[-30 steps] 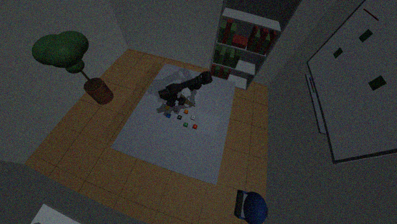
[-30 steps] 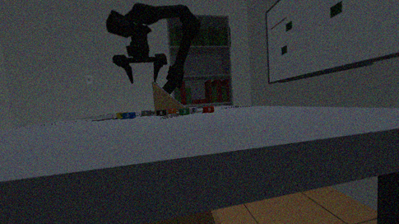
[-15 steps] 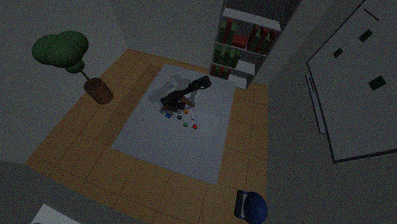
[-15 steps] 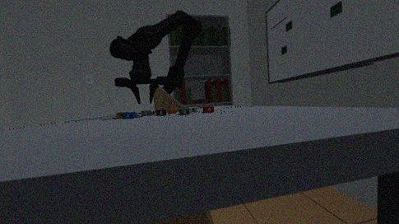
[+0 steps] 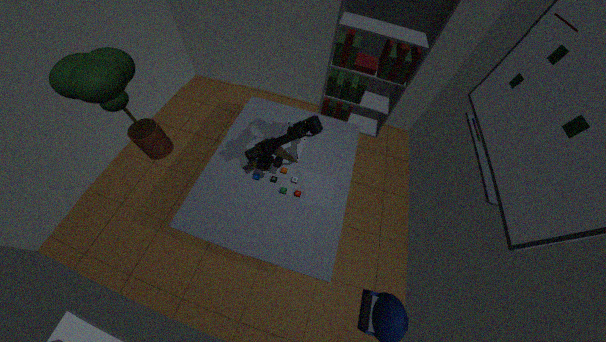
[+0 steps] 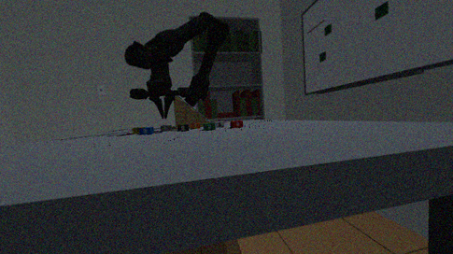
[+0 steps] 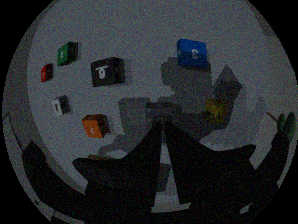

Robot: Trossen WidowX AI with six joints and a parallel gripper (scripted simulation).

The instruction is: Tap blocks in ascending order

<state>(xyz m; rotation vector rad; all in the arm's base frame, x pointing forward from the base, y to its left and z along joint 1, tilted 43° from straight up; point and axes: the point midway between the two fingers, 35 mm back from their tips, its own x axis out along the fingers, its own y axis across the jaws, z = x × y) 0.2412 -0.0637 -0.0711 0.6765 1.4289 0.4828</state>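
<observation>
Right now my gripper tip is 3 cm above the grey block and 1 cm past it. Round my gripper tip: yellow block 8 cm to the right, 3 cm below, 1 cm behind; black block 6 cm to the left, 6 cm ahead, 3 cm below; blue block 7 cm ahead, 5 cm to the right, 3 cm below.
</observation>
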